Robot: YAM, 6 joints.
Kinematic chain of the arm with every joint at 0, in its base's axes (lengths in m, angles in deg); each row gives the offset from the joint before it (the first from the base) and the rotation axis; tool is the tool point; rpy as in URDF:
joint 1: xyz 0 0 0.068 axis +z
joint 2: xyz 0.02 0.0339 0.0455 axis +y
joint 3: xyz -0.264 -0.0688 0 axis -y
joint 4: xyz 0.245 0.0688 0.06 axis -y
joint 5: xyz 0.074 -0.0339 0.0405 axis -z
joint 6: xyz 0.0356 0 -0.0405 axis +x
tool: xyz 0 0 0 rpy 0 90 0
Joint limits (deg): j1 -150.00..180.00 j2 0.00..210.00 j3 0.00..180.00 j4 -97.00..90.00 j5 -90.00..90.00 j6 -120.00..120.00
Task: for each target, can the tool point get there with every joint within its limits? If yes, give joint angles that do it. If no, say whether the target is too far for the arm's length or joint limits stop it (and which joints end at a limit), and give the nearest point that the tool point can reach.
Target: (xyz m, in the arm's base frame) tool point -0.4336 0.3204 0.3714
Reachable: yes | joints -34.22 19.25 153.37 24.89 -36.34 94.02
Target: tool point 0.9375 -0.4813 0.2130
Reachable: no: too far | nearest point 0.5720 -0.2937 0.1735 | short by 0.413 m
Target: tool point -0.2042 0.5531 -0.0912
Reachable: yes | joints 107.21 193.94 155.97 13.43 -62.09 100.73
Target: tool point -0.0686 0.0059 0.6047
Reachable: yes | joints -10.50 40.24 109.72 -29.39 10.89 -42.08
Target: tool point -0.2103 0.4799 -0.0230
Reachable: yes | joints 109.94 173.77 141.35 -56.60 -72.99 18.99
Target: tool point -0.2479 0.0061 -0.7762
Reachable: no: too far | nearest point -0.2482 0.0061 -0.3803 | short by 0.396 m
